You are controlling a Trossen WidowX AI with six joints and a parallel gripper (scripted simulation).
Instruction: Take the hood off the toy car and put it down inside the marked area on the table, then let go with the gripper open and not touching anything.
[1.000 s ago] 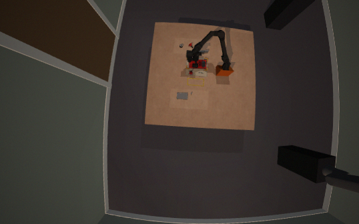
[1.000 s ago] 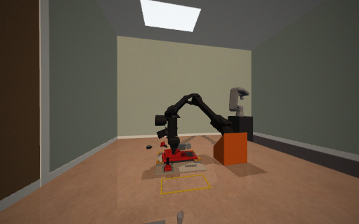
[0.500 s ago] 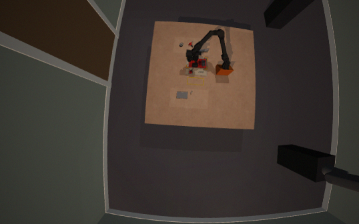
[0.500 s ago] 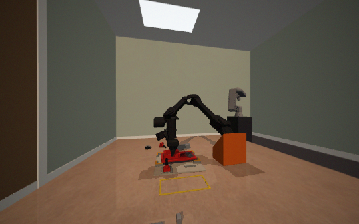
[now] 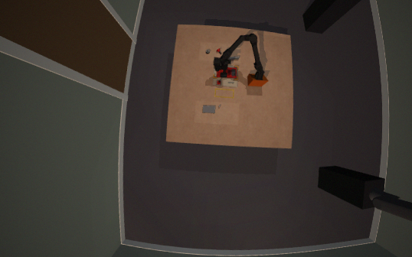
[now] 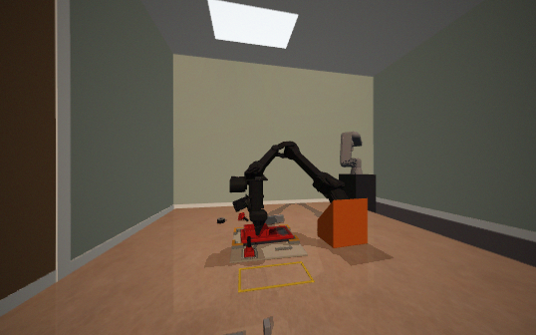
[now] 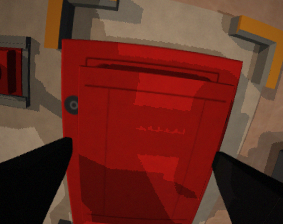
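The hood lies 1 cm above my gripper tip. From my gripper tip the other things lie so: black wheel: 15 cm ahead, 24 cm to the right, 3 cm below.
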